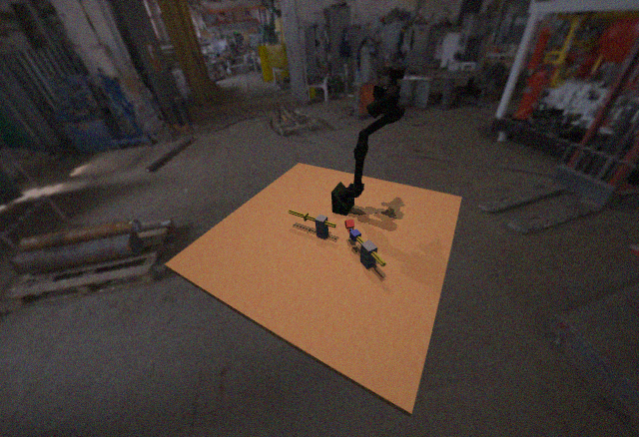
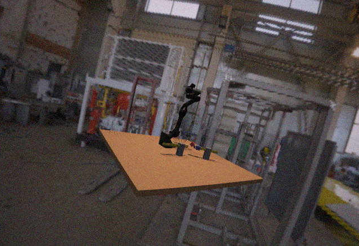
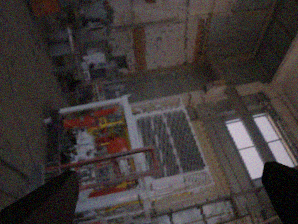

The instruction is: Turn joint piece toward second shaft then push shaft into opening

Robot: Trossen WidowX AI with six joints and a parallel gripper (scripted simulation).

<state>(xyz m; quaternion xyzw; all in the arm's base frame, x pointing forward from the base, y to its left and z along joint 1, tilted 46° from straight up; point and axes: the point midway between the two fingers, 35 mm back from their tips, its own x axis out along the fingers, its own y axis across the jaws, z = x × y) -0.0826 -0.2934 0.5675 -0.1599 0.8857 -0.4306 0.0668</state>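
Right now the red joint piece is 58 cm below my gripper tip and 43 cm ahead of it.
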